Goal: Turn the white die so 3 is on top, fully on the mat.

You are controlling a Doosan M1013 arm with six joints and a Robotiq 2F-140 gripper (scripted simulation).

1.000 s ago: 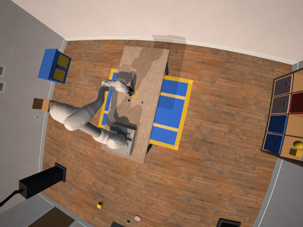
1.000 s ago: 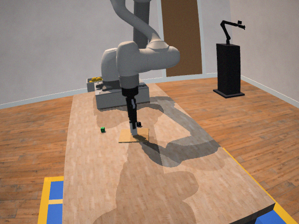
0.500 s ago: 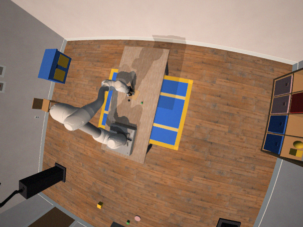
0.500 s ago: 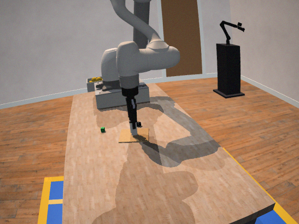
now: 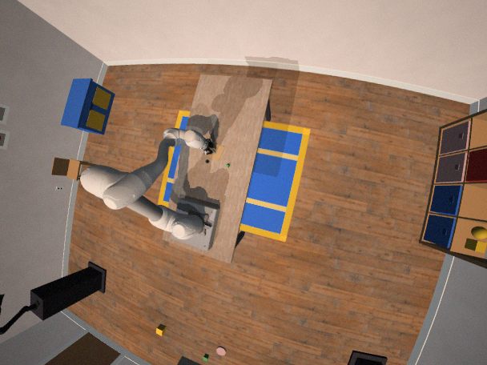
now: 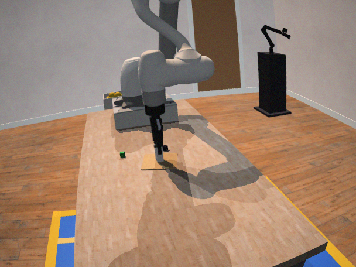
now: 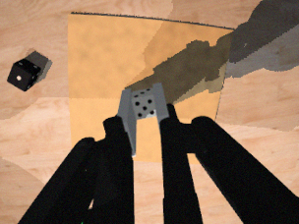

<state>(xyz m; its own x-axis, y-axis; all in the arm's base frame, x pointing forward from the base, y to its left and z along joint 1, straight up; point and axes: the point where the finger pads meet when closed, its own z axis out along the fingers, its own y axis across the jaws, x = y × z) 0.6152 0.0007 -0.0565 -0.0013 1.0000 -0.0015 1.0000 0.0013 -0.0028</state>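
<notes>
Now: hand 20 mm above the white die. Also, from my hand: black die: 100 mm behind, 50 mm to the left, 30 mm below; then tan mat: 40 mm below; then green die: 140 mm to the right, 110 mm behind, 30 mm below.
</notes>
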